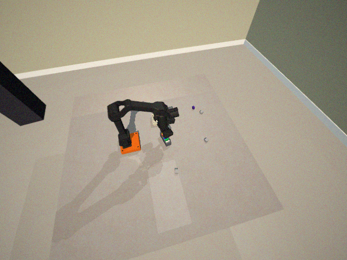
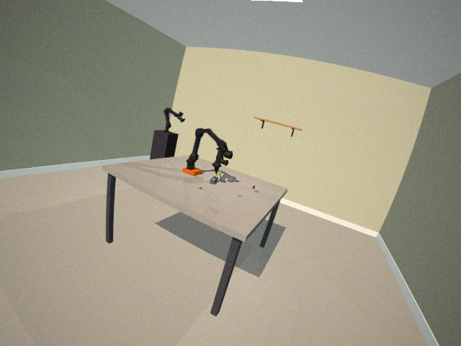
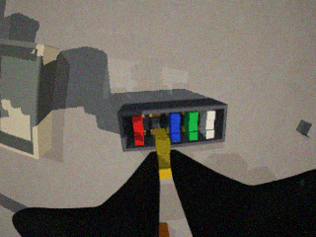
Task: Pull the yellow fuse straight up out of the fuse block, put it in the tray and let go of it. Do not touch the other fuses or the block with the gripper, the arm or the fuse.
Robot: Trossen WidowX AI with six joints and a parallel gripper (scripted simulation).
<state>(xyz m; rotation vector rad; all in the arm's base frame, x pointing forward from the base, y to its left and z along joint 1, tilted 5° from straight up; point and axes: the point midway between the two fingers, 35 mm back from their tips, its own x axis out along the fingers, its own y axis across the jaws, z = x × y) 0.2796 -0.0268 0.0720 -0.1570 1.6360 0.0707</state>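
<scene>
The cream tray is 18 cm to the left of my gripper tip, 8 cm below it and 2 cm ahead of it. Also, from my gripper tip: yellow fuse: 1 cm below.
</scene>
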